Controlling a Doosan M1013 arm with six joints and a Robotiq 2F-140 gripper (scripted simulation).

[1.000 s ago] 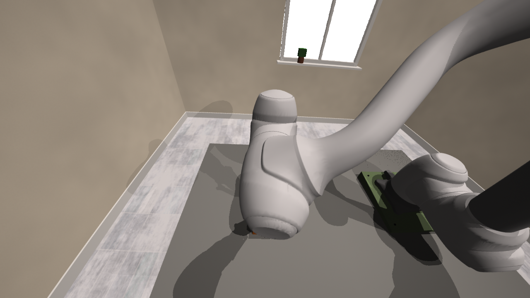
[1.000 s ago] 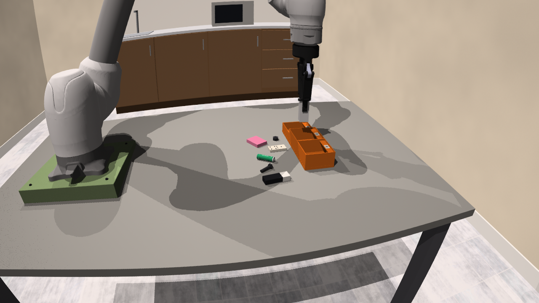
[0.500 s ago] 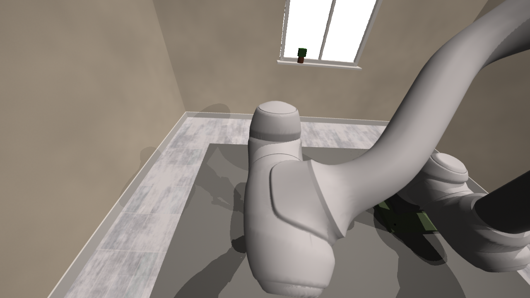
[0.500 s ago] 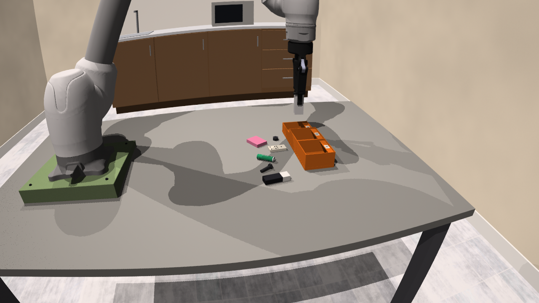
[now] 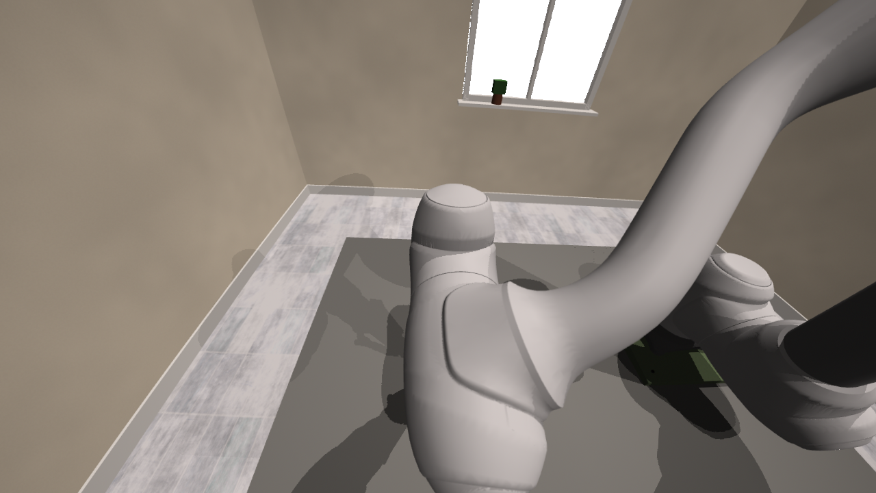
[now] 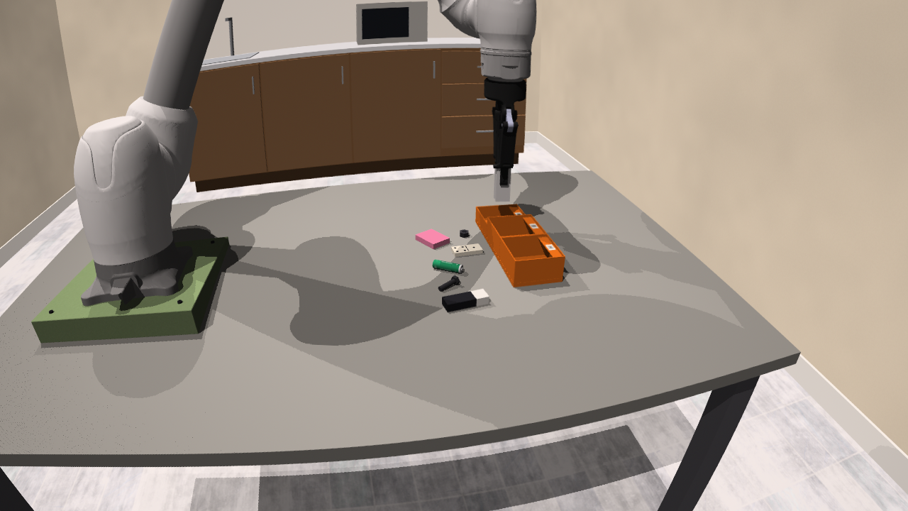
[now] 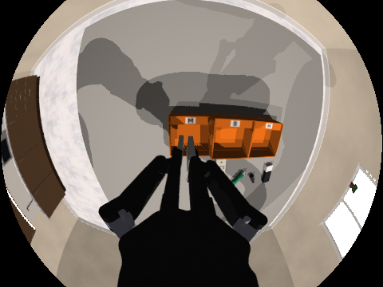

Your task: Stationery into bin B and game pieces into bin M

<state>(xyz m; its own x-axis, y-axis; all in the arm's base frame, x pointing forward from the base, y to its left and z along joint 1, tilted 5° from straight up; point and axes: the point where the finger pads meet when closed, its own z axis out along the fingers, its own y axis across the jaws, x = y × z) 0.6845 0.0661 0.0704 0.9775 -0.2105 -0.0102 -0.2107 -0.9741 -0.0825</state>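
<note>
My hand is 14 cm past the pink sticky-note pad, 9 cm above it and 2 cm to the left of it. Round my hand: cream domino 10 cm behind, 9 cm below, 8 cm to the right; then small black nut 9 cm below, 8 cm behind, 2 cm to the right; then orange three-compartment bin 9 cm to the right, 7 cm below, 1 cm behind.
</note>
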